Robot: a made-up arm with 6 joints.
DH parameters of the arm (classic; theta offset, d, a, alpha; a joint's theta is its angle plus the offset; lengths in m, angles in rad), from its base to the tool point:
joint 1: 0 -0.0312 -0.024 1.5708
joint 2: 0 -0.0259 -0.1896 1.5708
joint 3: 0 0.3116 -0.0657 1.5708
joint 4: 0 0.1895 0.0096 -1.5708
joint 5: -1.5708 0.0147 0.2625 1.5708
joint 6: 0 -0.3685 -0.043 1.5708
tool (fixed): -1.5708 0.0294 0 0
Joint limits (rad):
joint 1: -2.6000..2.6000
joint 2: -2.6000..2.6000
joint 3: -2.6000..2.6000
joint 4: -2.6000..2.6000
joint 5: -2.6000..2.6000
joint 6: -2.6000..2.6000
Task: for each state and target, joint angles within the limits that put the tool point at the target. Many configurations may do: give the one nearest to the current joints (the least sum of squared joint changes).
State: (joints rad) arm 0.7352 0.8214 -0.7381 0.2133 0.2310 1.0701
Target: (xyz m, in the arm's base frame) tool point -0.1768 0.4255 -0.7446
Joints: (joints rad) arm 0.5856 0.9141 -1.1122 0.6949 -0.0084 1.1463
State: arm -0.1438 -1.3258 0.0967 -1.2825 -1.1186 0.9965
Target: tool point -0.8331 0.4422 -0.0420
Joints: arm 0.0388 -0.8092 -0.3207 -1.2601 -1.6492 1.2170
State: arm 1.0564 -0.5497 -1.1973 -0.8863 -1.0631 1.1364
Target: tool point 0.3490 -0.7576 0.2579
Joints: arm 1.7148 -0.6872 -1.8647 -0.9067 -0.9095 1.0533
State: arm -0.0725 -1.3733 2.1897 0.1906 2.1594 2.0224
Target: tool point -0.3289 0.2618 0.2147
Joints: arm 0.2452 -1.5644 2.4033 0.5337 2.5465 1.8121
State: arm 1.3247 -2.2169 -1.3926 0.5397 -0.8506 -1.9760
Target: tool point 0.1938 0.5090 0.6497
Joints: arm 1.3227 -2.6000 -1.4099 0.7052 -1.2271 -2.0613
